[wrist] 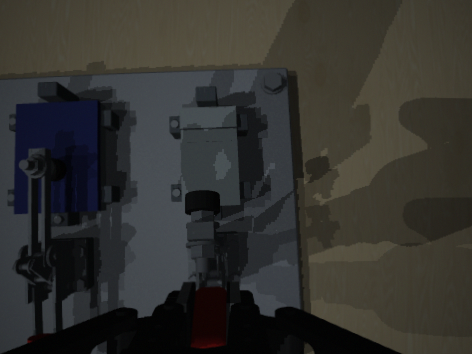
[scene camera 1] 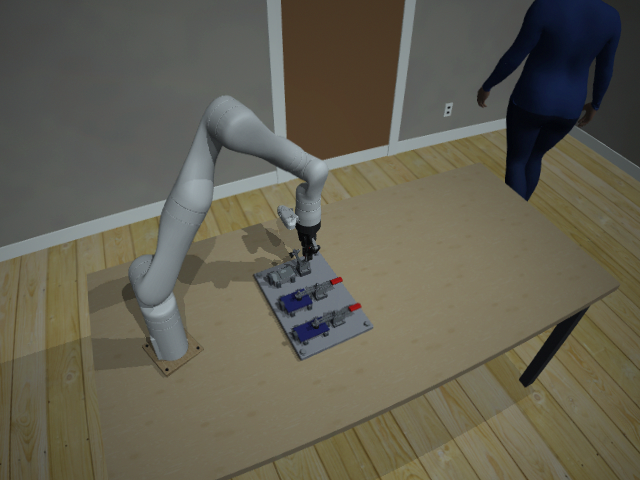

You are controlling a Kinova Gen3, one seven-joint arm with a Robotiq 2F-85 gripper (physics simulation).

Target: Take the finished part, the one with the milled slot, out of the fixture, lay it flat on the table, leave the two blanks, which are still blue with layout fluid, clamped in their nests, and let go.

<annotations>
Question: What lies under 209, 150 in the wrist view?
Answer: A finished part.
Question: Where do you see a blue blank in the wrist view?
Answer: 72, 130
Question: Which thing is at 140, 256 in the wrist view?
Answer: A fixture plate.
</annotations>
